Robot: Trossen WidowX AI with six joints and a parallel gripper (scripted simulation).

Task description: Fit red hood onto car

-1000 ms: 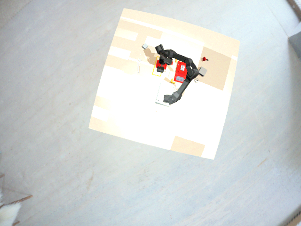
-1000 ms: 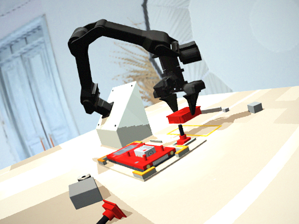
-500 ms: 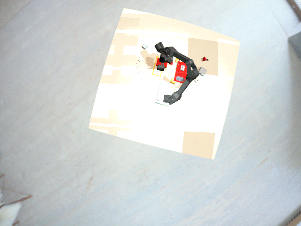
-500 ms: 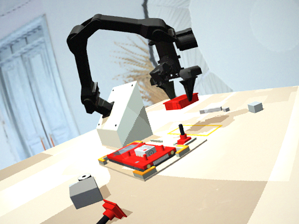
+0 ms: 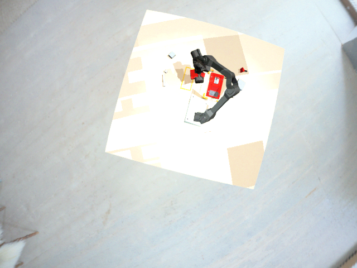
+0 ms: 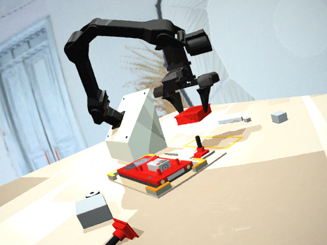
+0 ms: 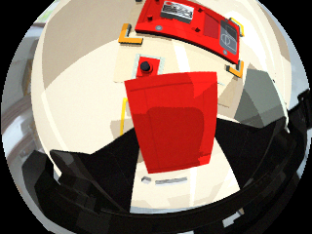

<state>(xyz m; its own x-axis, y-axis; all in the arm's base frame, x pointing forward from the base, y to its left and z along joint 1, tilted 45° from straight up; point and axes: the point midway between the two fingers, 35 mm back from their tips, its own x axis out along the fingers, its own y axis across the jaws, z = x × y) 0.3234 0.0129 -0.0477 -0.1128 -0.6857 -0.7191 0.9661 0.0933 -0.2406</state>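
Now: the grey engine block 160 mm to the right of my gripper tip and 80 mm below it. Also, from my gripper tip: red hood: 10 mm above.
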